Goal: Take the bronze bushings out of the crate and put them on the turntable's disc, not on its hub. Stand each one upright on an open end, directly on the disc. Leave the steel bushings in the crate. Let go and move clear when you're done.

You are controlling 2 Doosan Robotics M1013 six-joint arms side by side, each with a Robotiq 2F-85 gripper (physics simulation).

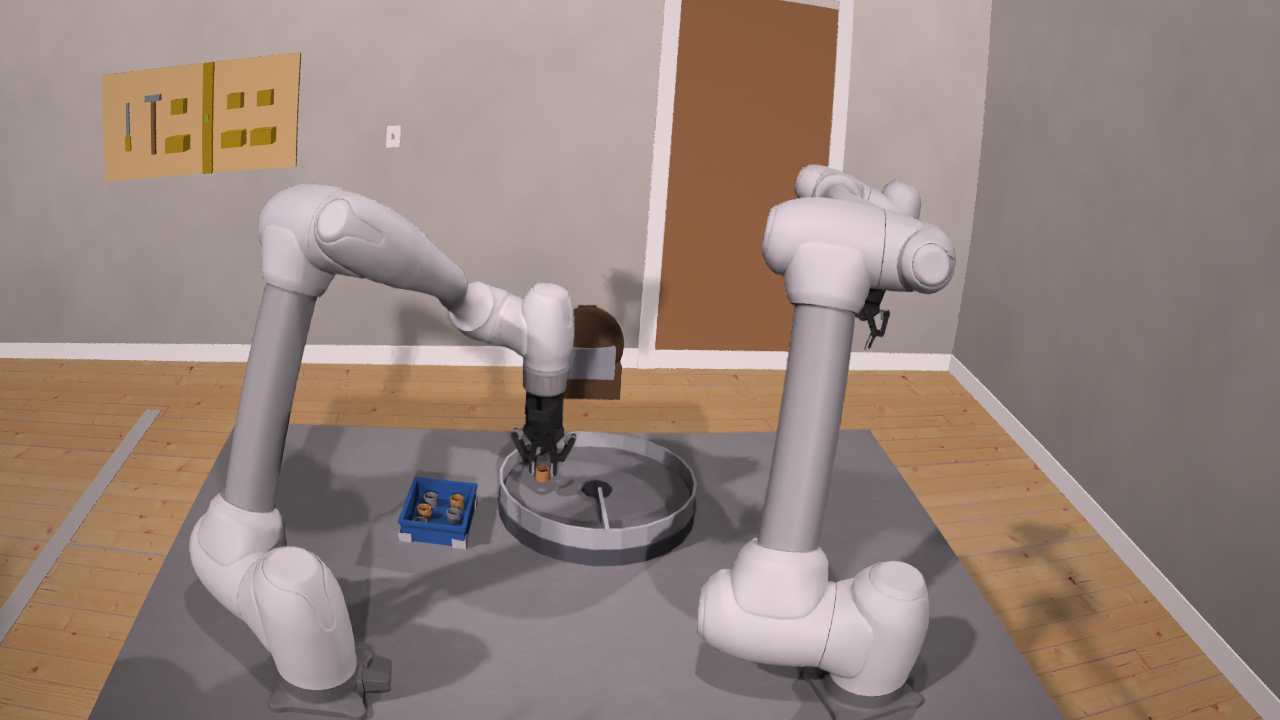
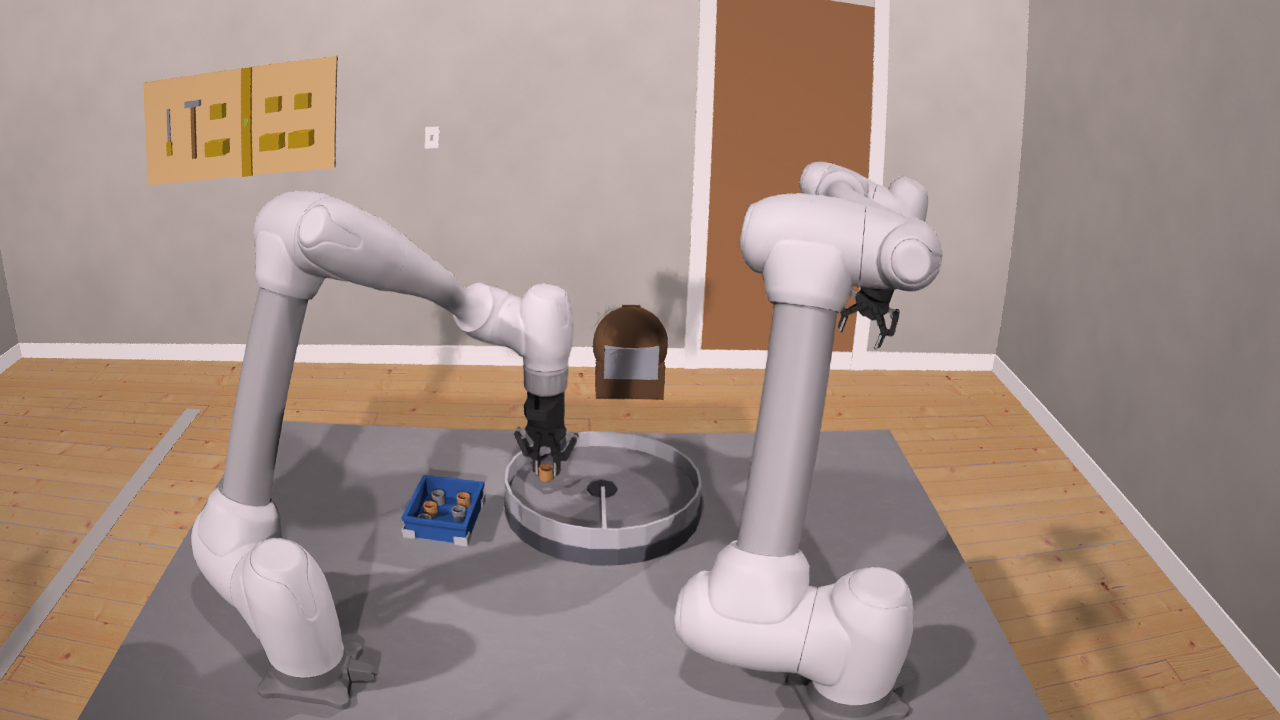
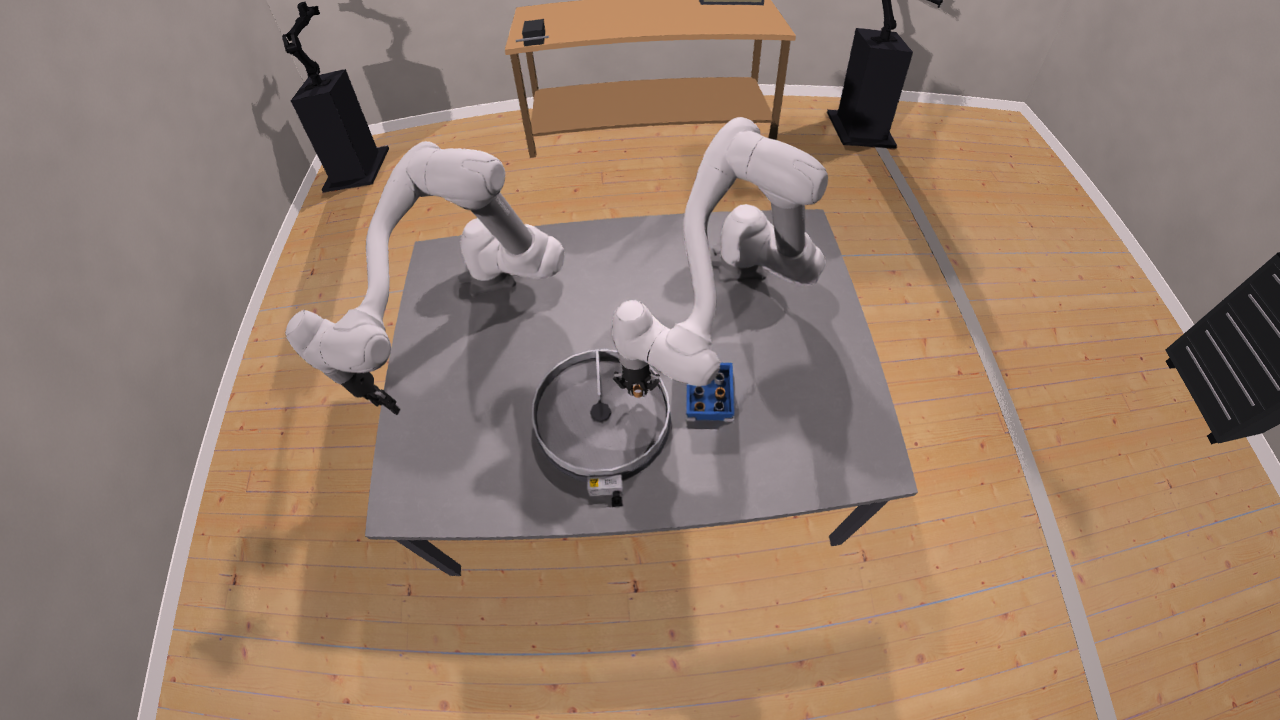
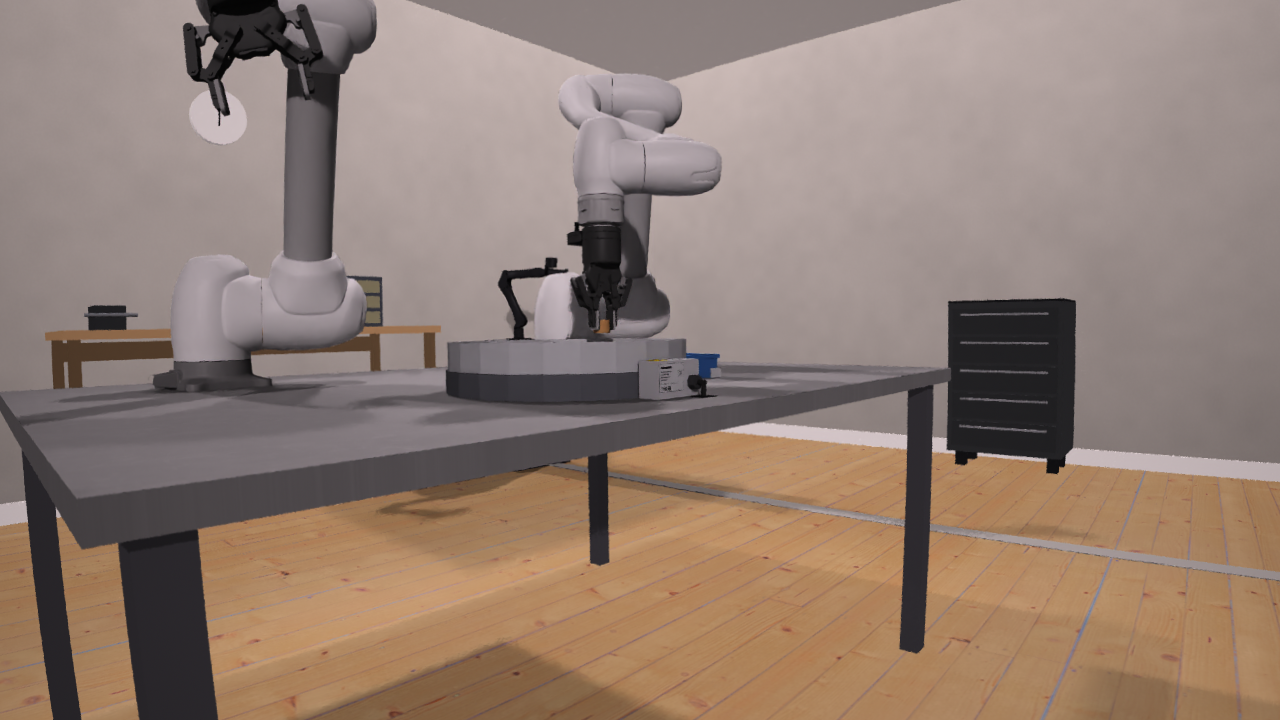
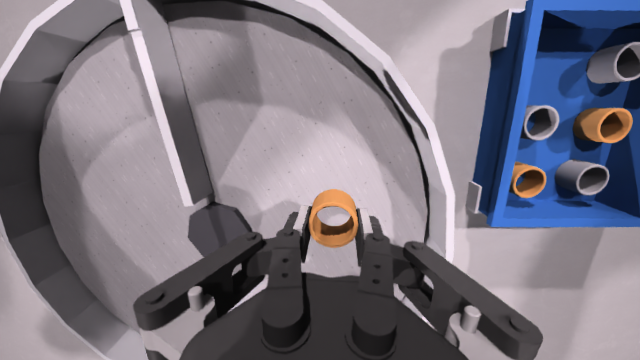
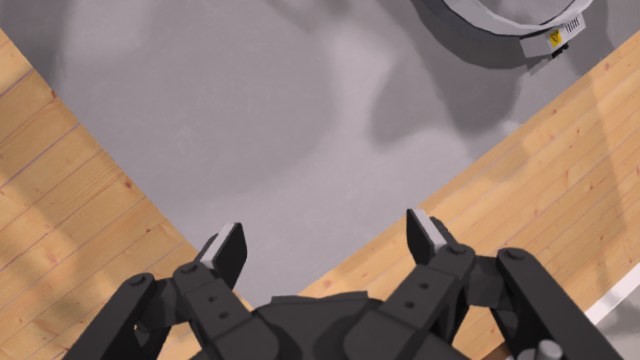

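Observation:
My left gripper (image 1: 543, 470) (image 3: 636, 388) is shut on a bronze bushing (image 2: 546, 472) (image 4: 604, 325) (image 5: 333, 218), held upright above the disc (image 5: 310, 145), between the dark hub (image 5: 217, 227) (image 1: 597, 488) and the wall nearest the crate. The blue crate (image 5: 517, 100) (image 1: 438, 538) (image 2: 438, 535) holds two bronze bushings (image 5: 604, 125) (image 5: 529, 181) and three steel bushings (image 5: 615, 63) (image 5: 542, 122) (image 5: 583, 177). My right gripper (image 6: 324, 231) (image 4: 266, 102) is open and empty, high over the table's edge, away from the turntable.
The turntable has a raised wall (image 1: 597, 539) (image 3: 535, 420) around the disc. A thin divider (image 5: 160, 120) (image 1: 603, 508) runs from the wall to the hub. A small control box (image 3: 604, 485) (image 4: 666, 378) stands against the turntable's outside. The crate stands beside the turntable on the grey table (image 3: 769, 483).

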